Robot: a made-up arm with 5 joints.
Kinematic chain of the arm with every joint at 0, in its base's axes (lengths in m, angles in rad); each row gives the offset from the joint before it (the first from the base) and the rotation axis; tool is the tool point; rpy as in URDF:
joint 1: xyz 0 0 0.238 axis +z
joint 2: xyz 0 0 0 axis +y
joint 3: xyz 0.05 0 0.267 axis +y
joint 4: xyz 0.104 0 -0.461 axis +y
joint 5: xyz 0.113 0 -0.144 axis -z
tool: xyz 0 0 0 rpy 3.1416 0 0
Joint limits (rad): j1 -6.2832..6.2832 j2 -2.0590..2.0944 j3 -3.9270..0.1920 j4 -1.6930..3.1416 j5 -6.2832..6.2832
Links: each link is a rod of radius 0.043 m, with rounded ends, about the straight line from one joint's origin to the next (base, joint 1, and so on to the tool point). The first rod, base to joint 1, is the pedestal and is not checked.
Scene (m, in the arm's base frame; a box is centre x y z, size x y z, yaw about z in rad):
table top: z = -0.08
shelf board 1: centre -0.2 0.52 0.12 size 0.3 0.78 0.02 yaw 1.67
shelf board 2: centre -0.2 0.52 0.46 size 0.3 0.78 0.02 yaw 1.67
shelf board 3: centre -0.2 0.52 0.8 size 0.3 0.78 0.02 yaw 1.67
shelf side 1: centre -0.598 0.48 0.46 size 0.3 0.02 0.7 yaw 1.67
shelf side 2: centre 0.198 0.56 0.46 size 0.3 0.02 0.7 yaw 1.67
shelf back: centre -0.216 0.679 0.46 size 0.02 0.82 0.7 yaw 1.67
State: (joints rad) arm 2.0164 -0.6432 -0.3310 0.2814 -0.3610
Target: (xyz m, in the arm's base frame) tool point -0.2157 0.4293 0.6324
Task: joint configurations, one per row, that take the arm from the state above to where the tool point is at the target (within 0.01 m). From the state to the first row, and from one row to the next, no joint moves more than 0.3 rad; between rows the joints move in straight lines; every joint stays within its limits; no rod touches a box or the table.
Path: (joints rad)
1: 2.2781 -0.6544 -0.2854 0.1880 -0.4323
2: 2.5397 -0.6656 -0.2397 0.0945 -0.5037
3: 2.8014 -0.6767 -0.1941 0.0011 -0.5750
4: 3.0631 -0.6879 -0.1484 -0.0923 -0.6463
5: 2.8127 -0.9634 -0.1816 -0.0650 -0.5512
6: 2.5624 -1.2389 -0.2147 -0.0377 -0.4561
7: 2.3120 -1.5144 -0.2479 -0.0104 -0.3610
8: 2.2201 -1.2651 -0.4228 0.0573 -0.3610
9: 2.1283 -1.0158 -0.5976 0.1250 -0.3610
10: 2.0364 -0.7665 -0.7725 0.1926 -0.3610

